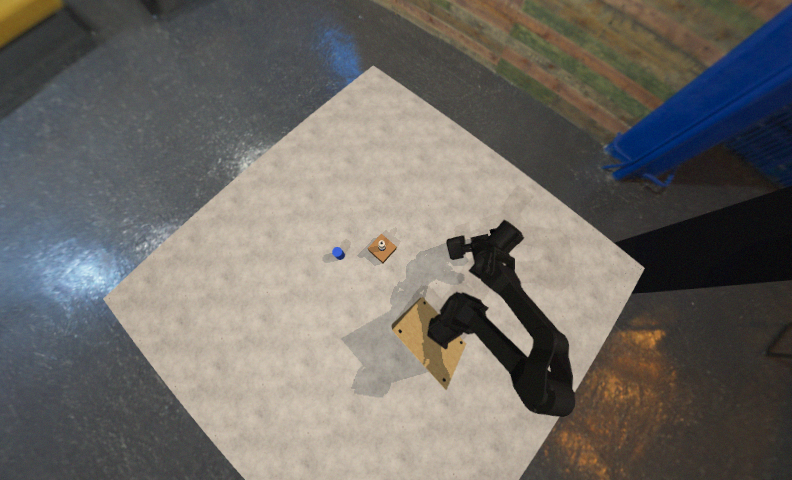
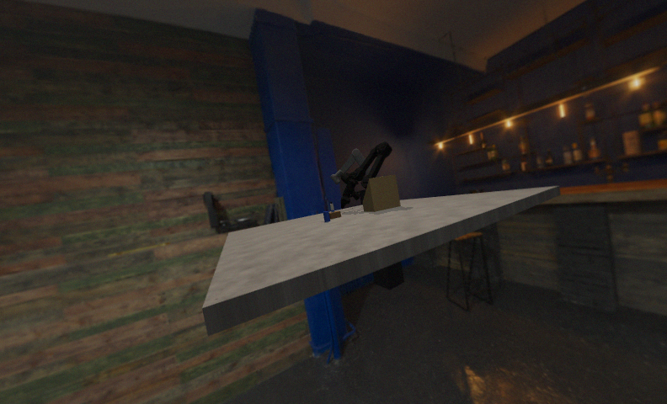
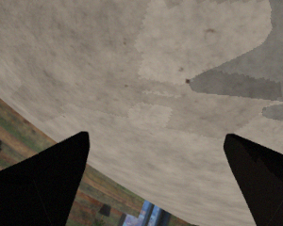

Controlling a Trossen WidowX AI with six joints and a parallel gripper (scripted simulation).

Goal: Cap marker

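My gripper tip is now 32 cm short of the blue cap, 31 cm to the right of it and 2 cm above it. Also, from my gripper tip: brown block 22 cm ahead, 21 cm to the left, 3 cm below; holder corner 22 cm ahead, 21 cm to the left, 1 cm below.
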